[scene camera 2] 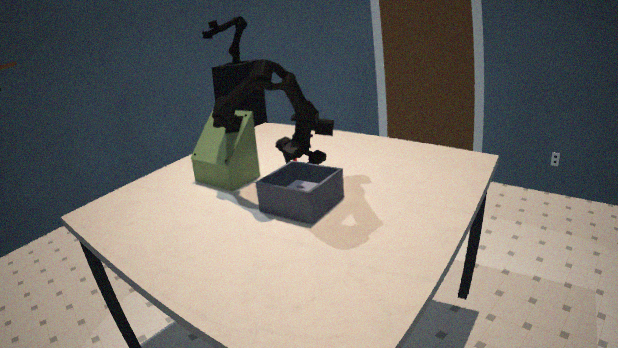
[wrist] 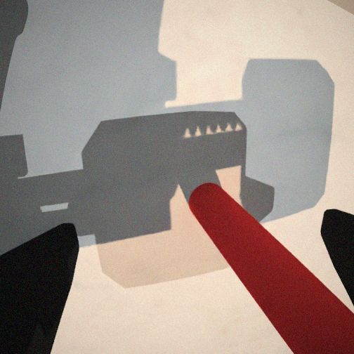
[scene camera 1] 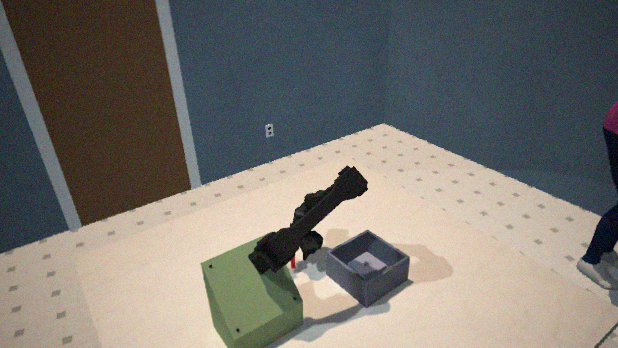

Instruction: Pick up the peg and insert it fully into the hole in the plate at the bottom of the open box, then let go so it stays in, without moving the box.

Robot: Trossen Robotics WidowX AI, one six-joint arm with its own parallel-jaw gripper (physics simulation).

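Places are measured from the arm's base along level axes (x up, y left, z back), in centimetres.
Pixels of known places: gripper, fingertip midpoint: (scene camera 1: 293, 263); arm's base, origin of the base link: (scene camera 2: 234, 124) (scene camera 1: 262, 258).
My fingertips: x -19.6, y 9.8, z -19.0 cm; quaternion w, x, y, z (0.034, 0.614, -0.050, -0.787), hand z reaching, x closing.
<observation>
Ahead of a thing's pixels: the offset from my fingertips to its top centre. "spot": to the spot under its first point. Level surfaces: height alone.
The red peg {dy -0.5, dx +6.9, dz +0.6 cm} (scene camera 1: 293, 262) (scene camera 2: 295, 160) (wrist: 260, 265) stands on the table beside the box; in the wrist view its base shows and its upper part runs out at the lower right. My gripper (scene camera 2: 302, 159) (wrist: 203, 231) is open, with its fingers low on either side of the peg and a gap to each; the peg is nearer the right finger in the wrist view. The grey open box {dy -21.6, dx +8.7, dz -13.2 cm} (scene camera 1: 385, 282) (scene camera 2: 284, 201) stands on the table. The light plate {dy -21.6, dx +5.0, dz -13.2 cm} (scene camera 1: 377, 259) (scene camera 2: 306, 184) lies at its bottom, with a dark hole {spot: dy -20.9, dx +3.7, dz -13.8 cm} (scene camera 1: 366, 264) (scene camera 2: 300, 187).
A green sloped block (scene camera 1: 245, 297) (scene camera 2: 212, 172) stands under the arm's base, across from the box, with the peg close to it. The arm arches over from there. The table {dx -1.1 cm} (scene camera 1: 165, 300) (scene camera 2: 250, 280) carries the arm's shadows. A person stands at the right edge of scene camera 1.
</observation>
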